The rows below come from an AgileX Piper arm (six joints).
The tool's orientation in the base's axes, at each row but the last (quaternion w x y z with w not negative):
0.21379, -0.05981, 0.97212, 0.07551
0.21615, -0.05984, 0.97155, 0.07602
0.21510, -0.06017, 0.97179, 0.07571
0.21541, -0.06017, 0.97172, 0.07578
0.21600, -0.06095, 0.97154, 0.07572
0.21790, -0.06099, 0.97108, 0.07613
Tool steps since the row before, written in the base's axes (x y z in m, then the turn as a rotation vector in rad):
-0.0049, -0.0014, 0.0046, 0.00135, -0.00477, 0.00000
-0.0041, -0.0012, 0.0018, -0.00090, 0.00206, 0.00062
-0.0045, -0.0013, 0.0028, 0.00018, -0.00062, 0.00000
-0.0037, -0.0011, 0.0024, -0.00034, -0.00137, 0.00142
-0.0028, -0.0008, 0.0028, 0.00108, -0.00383, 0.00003
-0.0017, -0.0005, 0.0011, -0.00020, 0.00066, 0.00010
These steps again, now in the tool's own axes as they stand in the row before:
0.0026, -0.0001, -0.0064, -0.00082, -0.00488, -0.00027
0.0030, -0.0003, -0.0035, 0.00037, 0.00223, -0.00057
0.0030, -0.0003, -0.0046, -0.00011, -0.00064, -0.00003
0.0024, -0.0002, -0.0039, -0.00019, -0.00112, -0.00165
0.0014, 0.0000, -0.0038, -0.00066, -0.00392, -0.00025
0.0011, -0.0001, -0.0018, 0.00008, 0.00069, -0.00006

